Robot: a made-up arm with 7 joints. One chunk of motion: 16 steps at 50 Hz.
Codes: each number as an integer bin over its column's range. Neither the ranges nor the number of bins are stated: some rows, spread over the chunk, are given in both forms.
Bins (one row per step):
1: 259 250 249 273 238 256 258
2: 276 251 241 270 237 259 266
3: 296 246 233 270 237 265 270
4: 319 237 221 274 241 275 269
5: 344 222 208 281 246 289 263
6: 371 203 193 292 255 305 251
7: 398 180 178 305 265 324 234
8: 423 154 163 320 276 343 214
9: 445 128 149 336 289 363 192
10: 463 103 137 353 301 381 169
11: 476 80 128 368 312 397 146
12: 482 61 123 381 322 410 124
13: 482 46 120 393 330 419 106
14: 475 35 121 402 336 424 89
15: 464 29 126 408 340 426 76
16: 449 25 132 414 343 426 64
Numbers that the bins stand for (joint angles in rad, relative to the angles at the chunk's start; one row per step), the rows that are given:
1: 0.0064 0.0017 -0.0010 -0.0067 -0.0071 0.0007 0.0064
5: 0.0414 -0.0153 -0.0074 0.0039 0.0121 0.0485 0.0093
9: 0.0829 -0.0723 -0.0167 0.0771 0.1156 0.1557 -0.0310
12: 0.0981 -0.1130 -0.0207 0.1370 0.1951 0.2237 -0.0696
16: 0.0845 -0.1348 -0.0193 0.1809 0.2456 0.2469 -0.1037
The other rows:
2: 0.0134 0.0023 -0.0023 -0.0107 -0.0095 0.0051 0.0110
3: 0.0216 -0.0008 -0.0035 -0.0107 -0.0095 0.0138 0.0132
4: 0.0311 -0.0062 -0.0054 -0.0054 0.0001 0.0282 0.0127
6: 0.0525 -0.0268 -0.0098 0.0186 0.0338 0.0717 0.0024
7: 0.0636 -0.0408 -0.0121 0.0359 0.0579 0.0992 -0.0072
8: 0.0738 -0.0566 -0.0145 0.0558 0.0843 0.1267 -0.0186
10: 0.0903 -0.0875 -0.0186 0.0997 0.1445 0.1817 -0.0441
11: 0.0956 -0.1015 -0.0200 0.1197 0.1710 0.2049 -0.0571
13: 0.0981 -0.1221 -0.0212 0.1530 0.2143 0.2368 -0.0798
14: 0.0952 -0.1288 -0.0211 0.1650 0.2288 0.2440 -0.0895
15: 0.0907 -0.1324 -0.0203 0.1729 0.2384 0.2469 -0.0969

